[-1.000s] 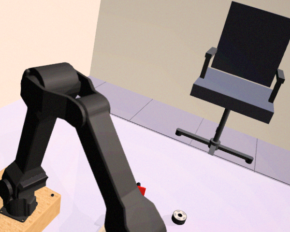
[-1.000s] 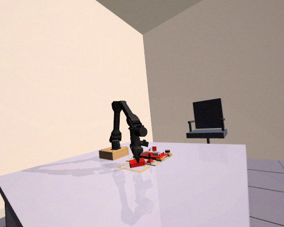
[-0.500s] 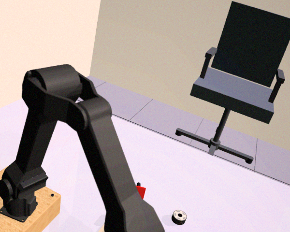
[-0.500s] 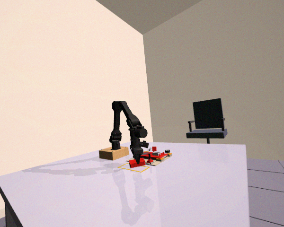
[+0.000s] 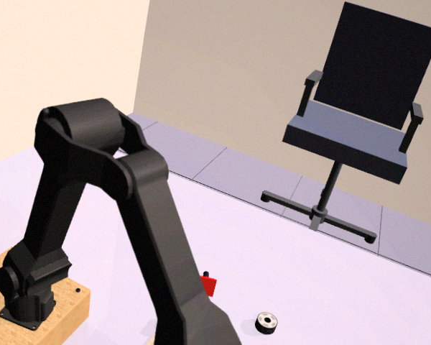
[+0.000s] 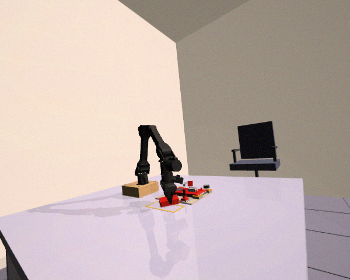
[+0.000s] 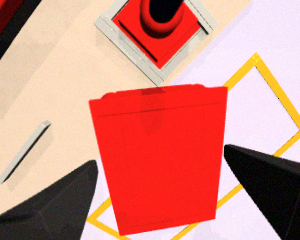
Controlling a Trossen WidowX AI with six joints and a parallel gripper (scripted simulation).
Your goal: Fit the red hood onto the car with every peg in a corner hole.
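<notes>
My gripper tip is now 1 cm below the red hood. The rest, counted from my gripper tip: beige jig plate 16 cm to the left, 3 cm ahead; then black wheel 33 cm to the left, 9 cm ahead; then grey bar 40 cm to the left, 10 cm behind, 1 cm below.
</notes>
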